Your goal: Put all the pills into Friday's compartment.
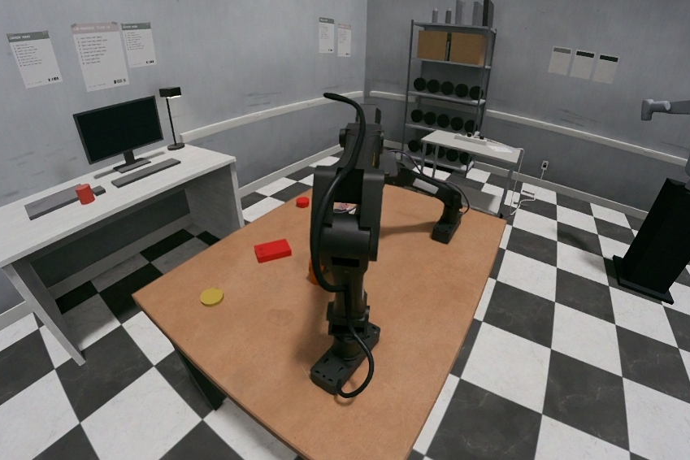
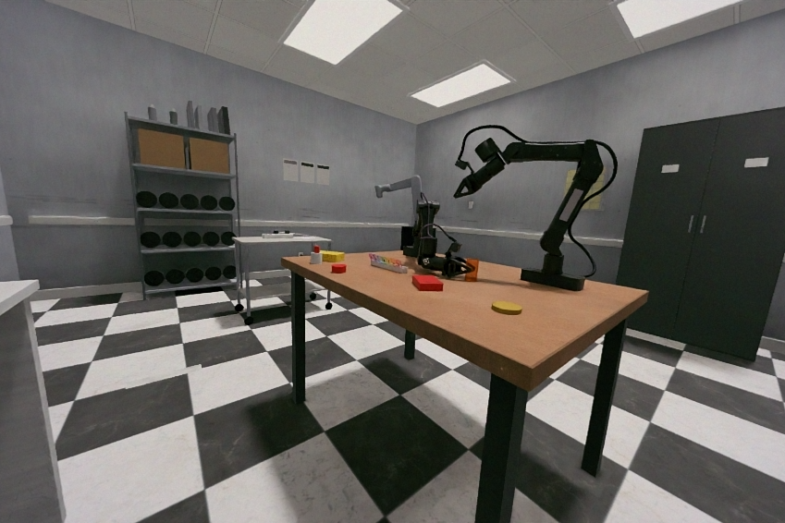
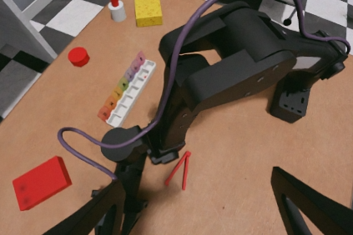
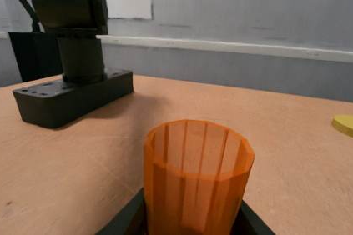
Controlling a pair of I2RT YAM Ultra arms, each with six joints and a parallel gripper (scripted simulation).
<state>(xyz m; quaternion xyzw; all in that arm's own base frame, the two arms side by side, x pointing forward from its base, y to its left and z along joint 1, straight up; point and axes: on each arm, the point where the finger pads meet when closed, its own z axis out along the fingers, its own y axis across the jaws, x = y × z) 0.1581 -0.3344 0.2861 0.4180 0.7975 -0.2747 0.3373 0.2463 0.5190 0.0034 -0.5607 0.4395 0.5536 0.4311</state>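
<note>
The orange pill bottle lies 2 cm below my right hand.
</note>
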